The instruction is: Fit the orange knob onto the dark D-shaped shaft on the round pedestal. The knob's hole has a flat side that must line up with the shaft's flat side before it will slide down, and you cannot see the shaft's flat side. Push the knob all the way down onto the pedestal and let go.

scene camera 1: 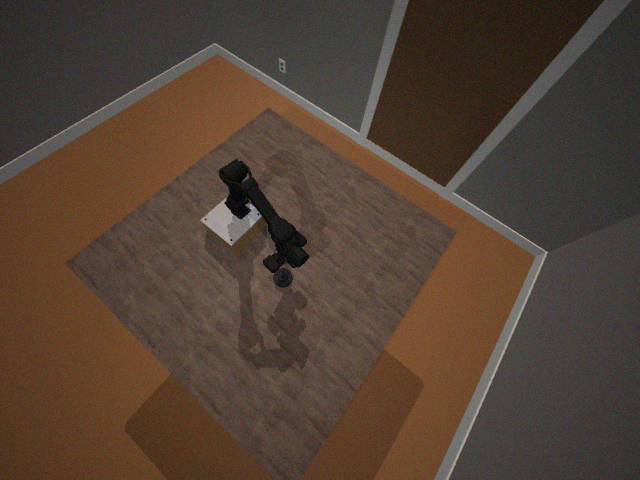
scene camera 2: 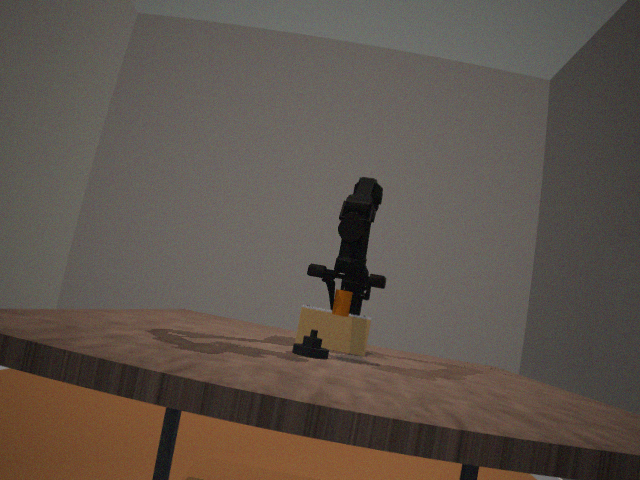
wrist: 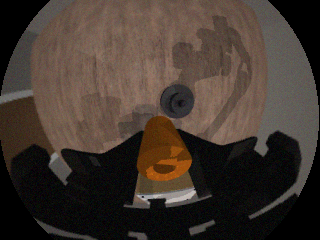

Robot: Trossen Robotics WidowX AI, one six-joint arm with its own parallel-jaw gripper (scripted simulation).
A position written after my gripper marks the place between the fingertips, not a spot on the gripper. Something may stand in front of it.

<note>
My gripper (scene camera 2: 340,311) holds an orange knob (wrist: 163,156). I also see a pedestal (wrist: 176,101).
My gripper is seen too in the wrist view (wrist: 160,133).
</note>
